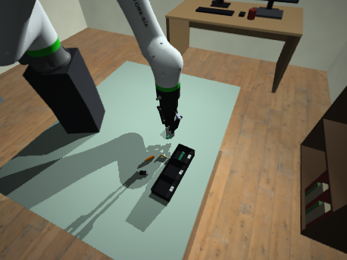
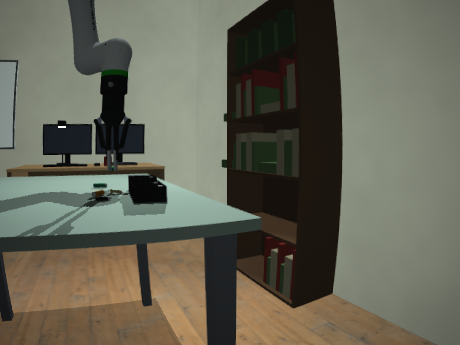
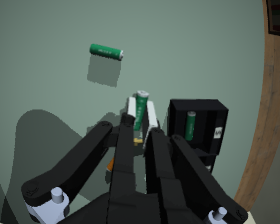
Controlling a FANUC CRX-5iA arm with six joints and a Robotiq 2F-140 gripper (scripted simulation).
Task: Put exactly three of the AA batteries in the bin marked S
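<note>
My hand is 2 cm past the small yellow piece, 8 cm to the left of it and 9 cm above it. Also, from my hand: orange battery: 7 cm behind, 11 cm to the right, 9 cm below; small dark piece: 7 cm behind, 19 cm to the right, 9 cm below.
</note>
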